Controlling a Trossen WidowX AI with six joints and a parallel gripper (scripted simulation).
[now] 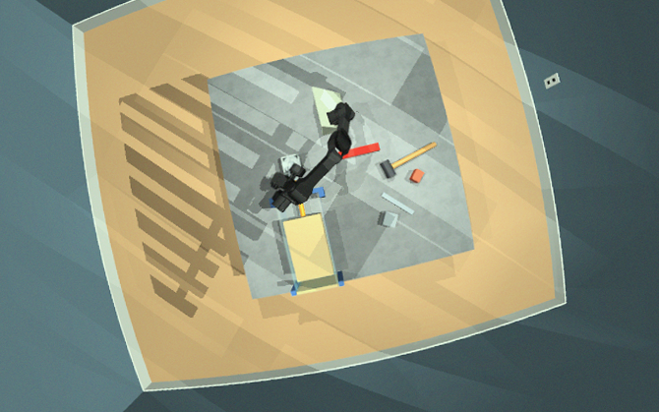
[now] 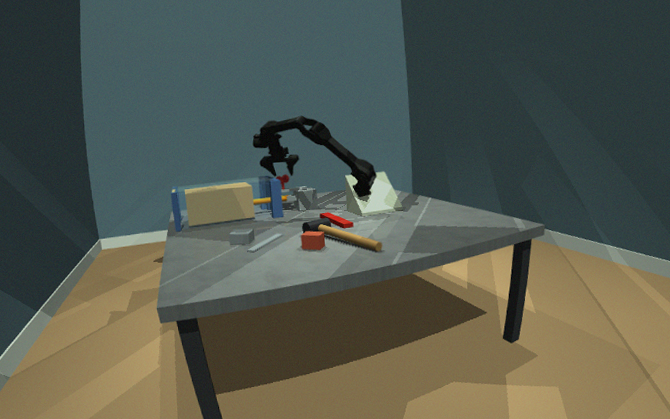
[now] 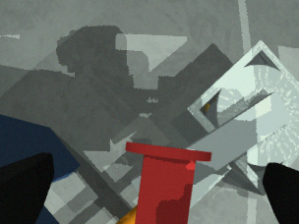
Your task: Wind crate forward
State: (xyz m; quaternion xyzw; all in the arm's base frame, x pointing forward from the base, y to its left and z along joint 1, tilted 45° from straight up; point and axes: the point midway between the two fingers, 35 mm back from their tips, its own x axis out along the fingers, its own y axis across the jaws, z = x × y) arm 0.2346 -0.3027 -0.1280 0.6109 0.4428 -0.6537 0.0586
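Right now my gripper tip is 3 cm above the red spool-shaped handle grip, 1 cm to the right of it and 1 cm short of it. Round my gripper tip: clear-panelled cubby 32 cm ahead, 5 cm below; then winch handle 6 cm below, 2 cm to the left, 2 cm behind; then grey winch 13 cm below, 10 cm behind, 4 cm to the left.
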